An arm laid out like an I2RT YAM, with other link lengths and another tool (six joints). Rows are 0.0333 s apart.
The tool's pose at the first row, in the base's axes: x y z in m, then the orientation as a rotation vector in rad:
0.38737, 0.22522, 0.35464, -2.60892, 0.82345, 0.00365
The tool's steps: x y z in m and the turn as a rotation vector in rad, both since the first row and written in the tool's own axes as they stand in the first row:
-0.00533, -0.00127, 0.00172, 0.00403, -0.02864, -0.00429
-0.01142, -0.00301, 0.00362, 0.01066, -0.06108, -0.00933
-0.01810, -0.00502, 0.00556, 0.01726, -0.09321, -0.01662
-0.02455, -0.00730, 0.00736, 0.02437, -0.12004, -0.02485
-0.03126, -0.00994, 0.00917, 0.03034, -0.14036, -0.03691
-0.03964, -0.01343, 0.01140, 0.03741, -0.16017, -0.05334
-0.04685, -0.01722, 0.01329, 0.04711, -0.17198, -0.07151
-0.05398, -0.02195, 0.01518, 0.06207, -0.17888, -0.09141
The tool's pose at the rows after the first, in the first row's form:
0.38387, 0.22975, 0.35418, -2.60074, 0.80708, 0.03802
0.38002, 0.23511, 0.35383, -2.58912, 0.78785, 0.07573
0.37583, 0.24102, 0.35361, -2.57797, 0.76580, 0.11211
0.37197, 0.24694, 0.35360, -2.56762, 0.74432, 0.14095
0.36809, 0.25328, 0.35374, -2.56123, 0.72048, 0.16076
0.36335, 0.26134, 0.35402, -2.55532, 0.69106, 0.17810
0.35970, 0.26884, 0.35458, -2.54964, 0.66190, 0.18363
0.35664, 0.27700, 0.35548, -2.54093, 0.63151, 0.18015

